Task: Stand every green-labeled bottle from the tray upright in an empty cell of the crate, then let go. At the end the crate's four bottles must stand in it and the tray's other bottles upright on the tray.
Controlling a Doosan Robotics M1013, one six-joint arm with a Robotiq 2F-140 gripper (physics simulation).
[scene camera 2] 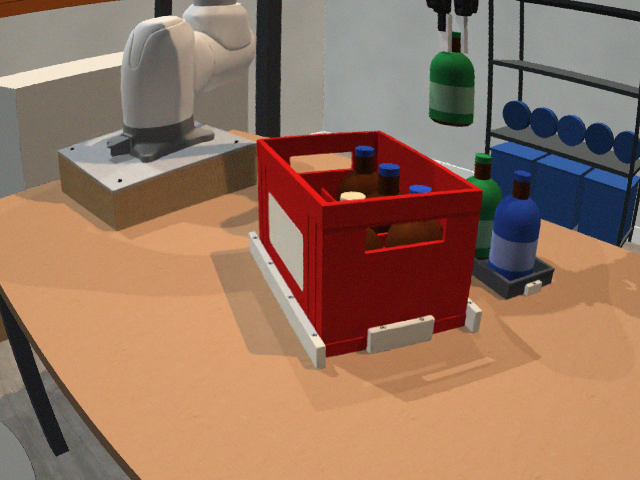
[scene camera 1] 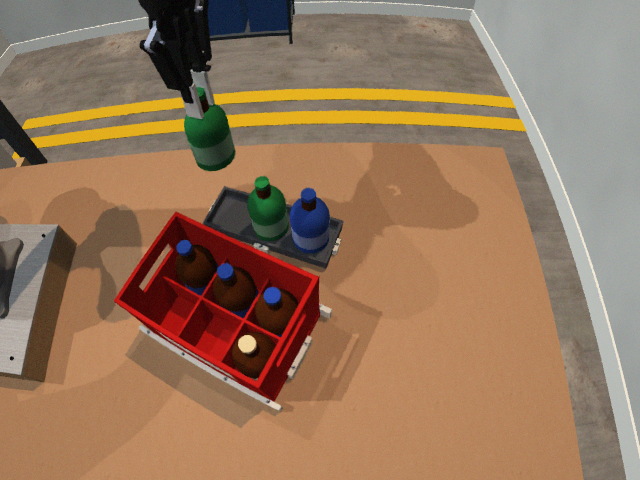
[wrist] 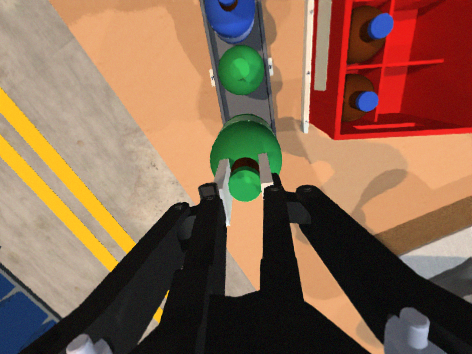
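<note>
My gripper is shut on the neck of a green-labeled bottle, holding it upright in the air, high above the tray's height. A second green bottle and a blue bottle stand upright on the dark tray. The red crate holds three blue-capped brown bottles in its tray-side row and a cream-capped bottle in an end cell. Two cells beside it are empty.
White strips lie along the crate's sides. The arm's base plate is on the table. A shelf rack with blue boxes stands behind the table.
</note>
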